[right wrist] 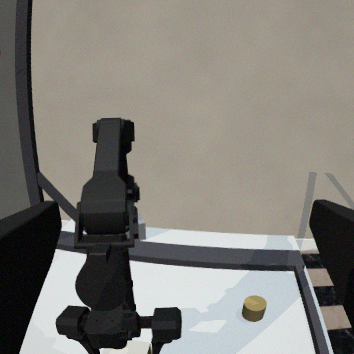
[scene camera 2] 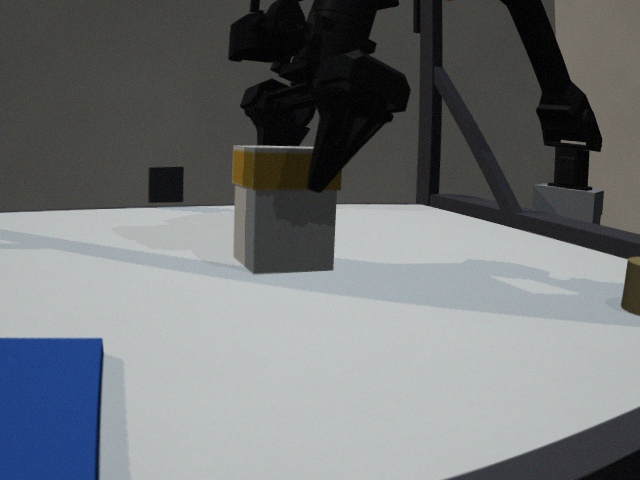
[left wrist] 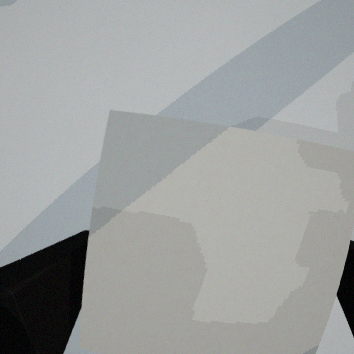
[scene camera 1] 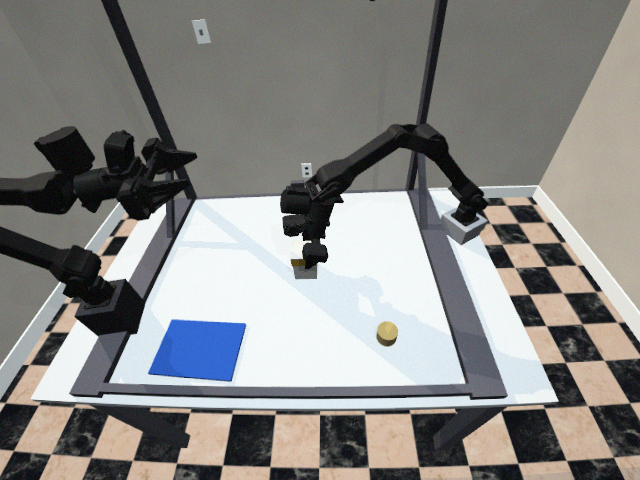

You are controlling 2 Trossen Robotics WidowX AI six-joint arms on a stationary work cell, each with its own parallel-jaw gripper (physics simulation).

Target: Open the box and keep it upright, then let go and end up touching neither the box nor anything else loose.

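Frame: origin at the left arm's base, x ahead, y left, z up, level; metres.
Seen in the pictures: left gripper, fingertip midpoint: [scene camera 2: 285, 190] [left wrist: 216, 247]; right gripper, fingertip midpoint: [right wrist: 188, 214] [scene camera 1: 193, 167]; left arm's base, origin of the base link: [scene camera 2: 570, 187] [scene camera 1: 464, 217]; right arm's base, origin of the base link: [scene camera 1: 100, 296].
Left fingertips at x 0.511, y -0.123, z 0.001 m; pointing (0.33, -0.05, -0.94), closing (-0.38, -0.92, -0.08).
Pixels of each thing's middle, then the offset from my left fingertips to it.
- small grey box, body centre: [scene camera 2: 282, 206] [scene camera 1: 305, 260] 0.003 m ahead, 0.000 m left, 0.013 m down
- brass-coloured cylinder, body centre: [right wrist: 253, 308] [scene camera 1: 387, 333] 0.068 m back, 0.295 m left, 0.042 m down
- flat blue plate, body centre: [scene camera 1: 199, 348] 0.353 m ahead, 0.081 m left, 0.055 m down
A small grey box [scene camera 1: 306, 272] [scene camera 2: 294, 232] stands upright on the table, its lid [scene camera 1: 297, 262] [scene camera 2: 273, 169] [left wrist: 240, 200] on top. The lid has a yellow-brown band and a pale top, and sits level and closed. My left gripper [scene camera 1: 311, 258] [scene camera 2: 297, 155] [left wrist: 216, 247] is open and points down over the box. Its fingers straddle the lid, one on the near side reaching the band's lower edge, the other behind the lid with its tip hidden. Whether they touch the lid is unclear. My right gripper [scene camera 1: 191, 168] [right wrist: 188, 214] is open and empty, raised high at the picture's left, away from the box.
A brass-coloured cylinder [scene camera 1: 387, 332] [scene camera 2: 631, 286] [right wrist: 254, 308] stands on the table to the box's right in the scene views. A flat blue plate [scene camera 1: 199, 351] [scene camera 2: 46, 403] lies at the front left. Dark frame beams [scene camera 1: 284, 391] border the table, with uprights at the back corners.
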